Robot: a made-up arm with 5 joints. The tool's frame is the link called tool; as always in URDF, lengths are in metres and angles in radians. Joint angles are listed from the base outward.
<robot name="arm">
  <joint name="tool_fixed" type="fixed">
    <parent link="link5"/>
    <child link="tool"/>
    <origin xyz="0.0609 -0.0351 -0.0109" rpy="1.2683 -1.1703 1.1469"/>
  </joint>
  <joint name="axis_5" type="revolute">
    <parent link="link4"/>
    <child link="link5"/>
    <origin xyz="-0.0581 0.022 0.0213" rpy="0 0 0"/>
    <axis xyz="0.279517 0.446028 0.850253"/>
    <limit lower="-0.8" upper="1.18"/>
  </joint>
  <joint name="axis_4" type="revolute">
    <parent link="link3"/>
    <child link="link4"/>
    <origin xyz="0.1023 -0.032 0.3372" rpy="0 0 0"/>
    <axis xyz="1 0 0"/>
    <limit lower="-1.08" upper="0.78"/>
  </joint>
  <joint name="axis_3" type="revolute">
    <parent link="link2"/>
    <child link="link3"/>
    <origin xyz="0.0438 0.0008 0.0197" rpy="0 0 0"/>
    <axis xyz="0 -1 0"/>
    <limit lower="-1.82" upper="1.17"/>
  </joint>
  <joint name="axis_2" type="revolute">
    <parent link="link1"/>
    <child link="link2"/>
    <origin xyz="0.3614 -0.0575 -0.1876" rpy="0 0 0"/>
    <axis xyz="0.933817 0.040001 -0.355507"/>
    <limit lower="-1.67" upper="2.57"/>
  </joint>
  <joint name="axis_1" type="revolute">
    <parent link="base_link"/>
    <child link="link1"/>
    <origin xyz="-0.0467 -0.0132 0.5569" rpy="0 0 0"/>
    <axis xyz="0 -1 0"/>
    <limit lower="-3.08" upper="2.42"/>
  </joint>
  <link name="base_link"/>
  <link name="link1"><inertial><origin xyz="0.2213 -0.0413 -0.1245"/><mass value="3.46"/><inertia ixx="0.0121" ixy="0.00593" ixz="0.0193" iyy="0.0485" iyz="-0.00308" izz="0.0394"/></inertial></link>
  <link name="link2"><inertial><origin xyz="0.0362 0.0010 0.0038"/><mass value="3.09"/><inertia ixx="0.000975" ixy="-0.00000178" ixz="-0.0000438" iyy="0.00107" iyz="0" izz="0.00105"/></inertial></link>
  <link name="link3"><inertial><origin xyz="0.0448 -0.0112 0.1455"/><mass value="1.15"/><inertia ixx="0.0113" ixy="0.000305" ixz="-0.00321" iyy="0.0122" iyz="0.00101" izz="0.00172"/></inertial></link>
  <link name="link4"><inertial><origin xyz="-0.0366 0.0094 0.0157"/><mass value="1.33"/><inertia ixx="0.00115" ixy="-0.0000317" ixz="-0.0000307" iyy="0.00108" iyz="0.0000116" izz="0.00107"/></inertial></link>
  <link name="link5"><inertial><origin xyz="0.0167 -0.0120 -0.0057"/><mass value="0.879"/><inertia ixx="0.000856" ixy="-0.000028" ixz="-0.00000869" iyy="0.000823" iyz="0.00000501" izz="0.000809"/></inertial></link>
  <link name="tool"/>
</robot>
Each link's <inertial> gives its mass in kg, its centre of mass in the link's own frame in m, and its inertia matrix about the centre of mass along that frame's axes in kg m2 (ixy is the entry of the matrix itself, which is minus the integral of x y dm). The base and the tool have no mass. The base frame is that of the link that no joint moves.
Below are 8 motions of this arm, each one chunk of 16 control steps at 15 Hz.
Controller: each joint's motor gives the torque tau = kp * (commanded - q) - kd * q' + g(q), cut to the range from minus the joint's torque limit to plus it. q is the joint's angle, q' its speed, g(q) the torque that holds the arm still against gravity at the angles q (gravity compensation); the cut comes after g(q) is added. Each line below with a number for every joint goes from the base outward.
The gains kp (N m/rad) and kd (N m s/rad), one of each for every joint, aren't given. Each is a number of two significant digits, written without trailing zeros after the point. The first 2 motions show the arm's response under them.
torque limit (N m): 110 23 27 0.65 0.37
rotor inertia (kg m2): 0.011 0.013 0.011 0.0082 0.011
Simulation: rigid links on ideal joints. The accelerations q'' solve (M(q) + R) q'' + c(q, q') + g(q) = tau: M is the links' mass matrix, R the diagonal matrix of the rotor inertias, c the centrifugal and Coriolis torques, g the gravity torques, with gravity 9.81 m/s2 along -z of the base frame. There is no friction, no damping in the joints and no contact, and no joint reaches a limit. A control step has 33 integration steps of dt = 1/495 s. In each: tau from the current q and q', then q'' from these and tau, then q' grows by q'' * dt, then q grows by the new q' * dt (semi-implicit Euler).
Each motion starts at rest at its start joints. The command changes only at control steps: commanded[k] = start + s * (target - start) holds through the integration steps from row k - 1 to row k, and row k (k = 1, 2, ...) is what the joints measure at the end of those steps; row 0 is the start. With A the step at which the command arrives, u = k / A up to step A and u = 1 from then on. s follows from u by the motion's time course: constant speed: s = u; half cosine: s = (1 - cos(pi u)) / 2; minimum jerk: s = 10 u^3 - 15 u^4 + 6 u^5; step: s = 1 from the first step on.
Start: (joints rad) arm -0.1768 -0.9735 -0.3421 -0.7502 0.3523
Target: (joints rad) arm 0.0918 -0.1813 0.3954 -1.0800 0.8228
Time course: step
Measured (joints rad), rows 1 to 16:
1: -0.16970 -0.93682 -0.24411 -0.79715 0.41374
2: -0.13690 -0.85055 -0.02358 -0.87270 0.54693
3: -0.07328 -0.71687 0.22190 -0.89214 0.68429
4: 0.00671 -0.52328 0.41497 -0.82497 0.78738
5: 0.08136 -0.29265 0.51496 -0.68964 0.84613
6: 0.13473 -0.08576 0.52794 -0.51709 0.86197
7: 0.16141 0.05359 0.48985 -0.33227 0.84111
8: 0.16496 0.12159 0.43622 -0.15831 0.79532
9: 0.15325 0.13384 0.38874 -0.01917 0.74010
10: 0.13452 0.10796 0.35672 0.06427 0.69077
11: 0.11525 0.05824 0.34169 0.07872 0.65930
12: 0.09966 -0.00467 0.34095 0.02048 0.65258
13: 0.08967 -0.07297 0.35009 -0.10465 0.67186
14: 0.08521 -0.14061 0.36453 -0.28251 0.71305
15: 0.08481 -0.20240 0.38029 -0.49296 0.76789
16: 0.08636 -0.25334 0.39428 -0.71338 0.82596
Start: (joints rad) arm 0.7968 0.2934 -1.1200 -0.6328 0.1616
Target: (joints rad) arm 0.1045 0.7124 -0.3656 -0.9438 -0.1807
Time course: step
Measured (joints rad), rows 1 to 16:
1: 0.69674 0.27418 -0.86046 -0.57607 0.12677
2: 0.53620 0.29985 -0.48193 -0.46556 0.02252
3: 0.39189 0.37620 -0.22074 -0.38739 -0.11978
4: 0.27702 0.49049 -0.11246 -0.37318 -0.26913
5: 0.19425 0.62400 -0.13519 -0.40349 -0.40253
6: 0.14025 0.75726 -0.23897 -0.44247 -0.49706
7: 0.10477 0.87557 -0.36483 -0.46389 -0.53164
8: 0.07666 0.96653 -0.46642 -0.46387 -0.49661
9: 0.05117 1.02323 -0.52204 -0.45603 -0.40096
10: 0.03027 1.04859 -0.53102 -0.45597 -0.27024
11: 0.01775 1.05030 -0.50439 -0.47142 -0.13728
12: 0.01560 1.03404 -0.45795 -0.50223 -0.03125
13: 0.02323 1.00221 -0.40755 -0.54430 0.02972
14: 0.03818 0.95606 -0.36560 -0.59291 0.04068
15: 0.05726 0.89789 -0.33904 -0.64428 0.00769
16: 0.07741 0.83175 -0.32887 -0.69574 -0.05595
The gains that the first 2 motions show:
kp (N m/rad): 73 8.8 21 0.19 0.49
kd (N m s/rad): 11 1 1.5 0.028 0.038
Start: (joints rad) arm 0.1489 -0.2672 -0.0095 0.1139 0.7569
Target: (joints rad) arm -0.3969 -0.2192 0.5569 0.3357 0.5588
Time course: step
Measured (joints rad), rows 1 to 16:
1: 0.08777 -0.25355 0.09892 0.17136 0.72044
2: -0.04034 -0.23156 0.31049 0.28295 0.64502
3: -0.18046 -0.21420 0.51313 0.38972 0.56704
4: -0.30079 -0.20288 0.65819 0.46871 0.50546
5: -0.38604 -0.19692 0.73427 0.51888 0.46686
6: -0.43431 -0.19569 0.74759 0.54497 0.45172
7: -0.45235 -0.19810 0.71338 0.55118 0.45723
8: -0.45030 -0.20277 0.65165 0.54102 0.47824
9: -0.43796 -0.20844 0.58331 0.51780 0.50802
10: -0.42296 -0.21402 0.52596 0.48488 0.53954
11: -0.41002 -0.21873 0.49061 0.44567 0.56683
12: -0.40104 -0.22217 0.48030 0.40371 0.58608
13: -0.39590 -0.22438 0.49114 0.36257 0.59601
14: -0.39353 -0.22558 0.51502 0.32554 0.59740
15: -0.39284 -0.22601 0.54282 0.29521 0.59231
16: -0.39306 -0.22583 0.56688 0.27315 0.58329

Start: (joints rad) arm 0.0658 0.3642 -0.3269 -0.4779 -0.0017
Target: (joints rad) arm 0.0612 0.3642 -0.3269 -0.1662 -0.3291
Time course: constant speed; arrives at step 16
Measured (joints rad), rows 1 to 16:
1: 0.06576 0.36415 -0.32689 -0.47711 -0.00346
2: 0.06564 0.36400 -0.32687 -0.47426 -0.00966
3: 0.06543 0.36374 -0.32687 -0.46850 -0.02174
4: 0.06516 0.36342 -0.32691 -0.45938 -0.03991
5: 0.06485 0.36308 -0.32698 -0.44674 -0.06337
6: 0.06453 0.36278 -0.32707 -0.43071 -0.09062
7: 0.06421 0.36256 -0.32714 -0.41164 -0.11983
8: 0.06391 0.36244 -0.32716 -0.39000 -0.14923
9: 0.06364 0.36245 -0.32714 -0.36636 -0.17734
10: 0.06338 0.36258 -0.32706 -0.34133 -0.20320
11: 0.06314 0.36281 -0.32694 -0.31549 -0.22639
12: 0.06290 0.36311 -0.32682 -0.28940 -0.24699
13: 0.06267 0.36345 -0.32672 -0.26350 -0.26550
14: 0.06242 0.36381 -0.32665 -0.23820 -0.28264
15: 0.06216 0.36414 -0.32664 -0.21376 -0.29920
16: 0.06188 0.36443 -0.32667 -0.19038 -0.31594

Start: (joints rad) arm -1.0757 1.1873 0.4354 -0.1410 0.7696
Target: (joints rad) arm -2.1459 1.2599 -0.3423 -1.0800 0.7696
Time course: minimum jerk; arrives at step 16
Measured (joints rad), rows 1 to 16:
1: -1.07601 1.18706 0.43517 -0.14085 0.76959
2: -1.07853 1.18521 0.43325 -0.13980 0.76960
3: -1.08735 1.17925 0.42605 -0.13698 0.76984
4: -1.10774 1.16685 0.40844 -0.13261 0.77087
5: -1.14444 1.14694 0.37515 -0.12864 0.77338
6: -1.20033 1.11985 0.32235 -0.12841 0.77781
7: -1.27569 1.08677 0.24874 -0.13583 0.78390
8: -1.36812 1.04947 0.15593 -0.15482 0.79067
9: -1.47320 1.01044 0.04821 -0.18903 0.79656
10: -1.58536 0.97360 -0.06807 -0.24196 0.79991
11: -1.69891 0.94468 -0.18527 -0.31680 0.79941
12: -1.80867 0.93114 -0.29524 -0.41583 0.79450
13: -1.91005 0.94144 -0.38998 -0.53914 0.78548
14: -1.99891 0.98328 -0.46206 -0.68312 0.77331
15: -2.07168 1.06052 -0.50491 -0.83931 0.75916
16: -2.12636 1.16893 -0.51378 -0.99504 0.74404

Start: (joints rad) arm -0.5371 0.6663 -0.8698 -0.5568 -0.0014
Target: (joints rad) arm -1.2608 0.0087 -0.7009 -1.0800 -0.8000
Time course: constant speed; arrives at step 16
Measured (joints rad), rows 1 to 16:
1: -0.54298 0.65568 -0.86209 -0.55089 -0.00701
2: -0.55927 0.62784 -0.84324 -0.53706 -0.02618
3: -0.58495 0.58738 -0.81874 -0.52010 -0.06266
4: -0.61767 0.54063 -0.79545 -0.50604 -0.11638
5: -0.65549 0.49197 -0.77800 -0.49980 -0.18404
6: -0.69720 0.44378 -0.76783 -0.50455 -0.26018
7: -0.74206 0.39732 -0.76391 -0.52173 -0.33844
8: -0.78952 0.35328 -0.76387 -0.55135 -0.41285
9: -0.83902 0.31203 -0.76516 -0.59236 -0.47886
10: -0.88990 0.27360 -0.76574 -0.64292 -0.53405
11: -0.94146 0.23767 -0.76440 -0.70070 -0.57828
12: -0.99298 0.20362 -0.76067 -0.76309 -0.61346
13: -1.04387 0.17056 -0.75455 -0.82752 -0.64284
14: -1.09369 0.13754 -0.74635 -0.89159 -0.67028
15: -1.14221 0.10372 -0.73643 -0.95322 -0.69945
16: -1.18935 0.06842 -0.72518 -1.01073 -0.73328

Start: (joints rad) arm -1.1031 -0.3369 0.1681 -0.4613 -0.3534
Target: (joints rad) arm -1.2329 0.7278 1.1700 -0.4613 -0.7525
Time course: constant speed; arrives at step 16
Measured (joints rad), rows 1 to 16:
1: -1.10482 -0.33276 0.17705 -0.46439 -0.35231
2: -1.10969 -0.31831 0.20610 -0.47503 -0.35024
3: -1.11696 -0.28976 0.25760 -0.49412 -0.35030
4: -1.12487 -0.24491 0.32733 -0.51851 -0.35733
5: -1.13192 -0.18251 0.40761 -0.54180 -0.37596
6: -1.13755 -0.10260 0.49016 -0.55626 -0.40871
7: -1.14224 -0.00754 0.56821 -0.55497 -0.45481
8: -1.14708 0.09712 0.63795 -0.53372 -0.51000
9: -1.15315 0.20318 0.69913 -0.49202 -0.56764
10: -1.16105 0.30226 0.75454 -0.43322 -0.62063
11: -1.17060 0.38857 0.80836 -0.36381 -0.66350
12: -1.18106 0.46051 0.86439 -0.29203 -0.69380
13: -1.19154 0.52040 0.92475 -0.22641 -0.71233
14: -1.20137 0.57329 0.98957 -0.17416 -0.72234
15: -1.21038 0.62511 1.05750 -0.13979 -0.72834
16: -1.21879 0.68048 1.12649 -0.12400 -0.73491

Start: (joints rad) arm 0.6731 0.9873 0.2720 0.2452 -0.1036
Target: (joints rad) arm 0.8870 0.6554 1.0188 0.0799 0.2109
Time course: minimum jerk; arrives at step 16
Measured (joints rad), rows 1 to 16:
1: 0.67314 0.98730 0.27220 0.24520 -0.10350
2: 0.67350 0.98724 0.27397 0.24525 -0.10262
3: 0.67482 0.98684 0.28060 0.24554 -0.09944
4: 0.67802 0.98537 0.29699 0.24663 -0.09188
5: 0.68415 0.98144 0.32828 0.24944 -0.07812
6: 0.69421 0.97283 0.37831 0.25514 -0.05734
7: 0.70892 0.95640 0.44828 0.26468 -0.03005
8: 0.72848 0.92836 0.53607 0.27791 0.00217
9: 0.75243 0.88512 0.63630 0.29213 0.03765
10: 0.77952 0.82537 0.74111 0.30101 0.07560
11: 0.80781 0.75355 0.84164 0.29493 0.11663
12: 0.83490 0.68246 0.92989 0.26475 0.16166
13: 0.85821 0.62980 1.00005 0.20861 0.20923
14: 0.87569 0.60661 1.04872 0.13578 0.25347
15: 0.88646 0.60868 1.07462 0.06181 0.28601
16: 0.89120 0.62236 1.07920 -0.00047 0.30074

